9 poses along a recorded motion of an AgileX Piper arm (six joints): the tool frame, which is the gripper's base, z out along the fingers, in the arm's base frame.
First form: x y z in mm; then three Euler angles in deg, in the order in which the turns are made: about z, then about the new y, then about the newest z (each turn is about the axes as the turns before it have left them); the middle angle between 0 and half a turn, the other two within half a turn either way.
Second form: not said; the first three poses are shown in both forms.
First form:
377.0 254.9 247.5 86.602 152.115 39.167
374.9 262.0 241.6 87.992 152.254 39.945
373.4 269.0 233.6 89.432 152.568 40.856
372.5 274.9 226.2 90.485 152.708 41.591
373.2 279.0 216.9 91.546 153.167 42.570
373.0 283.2 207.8 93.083 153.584 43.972
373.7 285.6 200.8 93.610 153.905 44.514
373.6 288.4 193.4 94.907 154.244 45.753
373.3 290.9 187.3 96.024 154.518 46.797
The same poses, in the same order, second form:
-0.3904 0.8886 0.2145 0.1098 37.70 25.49 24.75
-0.3952 0.8867 0.2154 0.1052 37.49 26.20 24.16
-0.3996 0.8855 0.2151 0.0997 37.34 26.90 23.36
-0.4022 0.8846 0.2156 0.0958 37.25 27.49 22.62
-0.4032 0.8852 0.2137 0.0904 37.32 27.90 21.69
-0.4046 0.8855 0.2126 0.0836 37.30 28.32 20.78
-0.4047 0.8861 0.2109 0.0807 37.37 28.56 20.08
-0.4055 0.8865 0.2099 0.0750 37.36 28.84 19.34
-0.4062 0.8868 0.2090 0.0703 37.33 29.09 18.73

